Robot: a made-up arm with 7 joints.
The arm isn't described. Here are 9 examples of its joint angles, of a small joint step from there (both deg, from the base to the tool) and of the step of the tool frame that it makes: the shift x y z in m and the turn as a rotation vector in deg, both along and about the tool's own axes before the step.
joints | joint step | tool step
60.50 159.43 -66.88 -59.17 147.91 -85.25 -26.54 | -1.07 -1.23 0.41 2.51 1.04 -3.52 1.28 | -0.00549 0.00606 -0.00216 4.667 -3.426 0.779
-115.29 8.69 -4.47 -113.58 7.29 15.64 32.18 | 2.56 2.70 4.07 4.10 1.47 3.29 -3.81 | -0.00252 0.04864 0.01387 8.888 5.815 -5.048
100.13 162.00 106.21 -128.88 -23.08 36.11 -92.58 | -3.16 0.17 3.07 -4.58 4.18 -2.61 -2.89 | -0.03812 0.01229 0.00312 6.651 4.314 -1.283
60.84 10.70 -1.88 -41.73 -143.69 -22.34 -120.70 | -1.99 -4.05 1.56 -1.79 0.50 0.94 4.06 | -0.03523 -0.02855 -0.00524 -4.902 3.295 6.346
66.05 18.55 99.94 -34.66 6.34 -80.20 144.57 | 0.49 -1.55 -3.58 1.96 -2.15 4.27 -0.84 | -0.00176 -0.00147 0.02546 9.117 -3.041 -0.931
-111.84 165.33 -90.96 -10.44 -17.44 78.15 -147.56 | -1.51 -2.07 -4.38 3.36 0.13 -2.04 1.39 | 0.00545 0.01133 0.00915 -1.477 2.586 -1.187
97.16 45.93 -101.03 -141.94 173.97 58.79 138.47 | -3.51 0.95 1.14 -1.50 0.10 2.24 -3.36 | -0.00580 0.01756 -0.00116 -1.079 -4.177 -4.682
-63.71 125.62 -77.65 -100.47 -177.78 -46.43 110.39 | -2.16 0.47 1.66 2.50 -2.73 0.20 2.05 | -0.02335 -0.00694 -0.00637 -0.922 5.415 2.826
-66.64 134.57 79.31 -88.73 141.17 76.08 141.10 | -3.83 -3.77 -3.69 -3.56 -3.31 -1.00 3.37 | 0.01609 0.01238 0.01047 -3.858 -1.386 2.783
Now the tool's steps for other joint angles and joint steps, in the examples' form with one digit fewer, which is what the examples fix.
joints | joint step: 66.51 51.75 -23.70 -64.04 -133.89 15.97 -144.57 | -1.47 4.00 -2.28 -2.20 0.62 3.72 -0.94
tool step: 0.0268 -0.0035 -0.0049 -4.59 -3.07 -4.24
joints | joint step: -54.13 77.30 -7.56 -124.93 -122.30 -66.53 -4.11 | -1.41 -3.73 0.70 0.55 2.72 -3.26 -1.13
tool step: -0.0058 0.0006 -0.0034 3.81 0.49 1.73
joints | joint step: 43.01 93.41 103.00 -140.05 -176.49 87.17 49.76 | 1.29 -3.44 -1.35 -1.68 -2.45 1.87 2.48
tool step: -0.0024 0.0166 -0.0036 0.92 -0.86 4.88
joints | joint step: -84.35 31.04 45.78 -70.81 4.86 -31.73 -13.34 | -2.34 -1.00 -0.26 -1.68 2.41 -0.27 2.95
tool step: 0.0130 -0.0155 -0.0123 2.29 -2.35 7.38
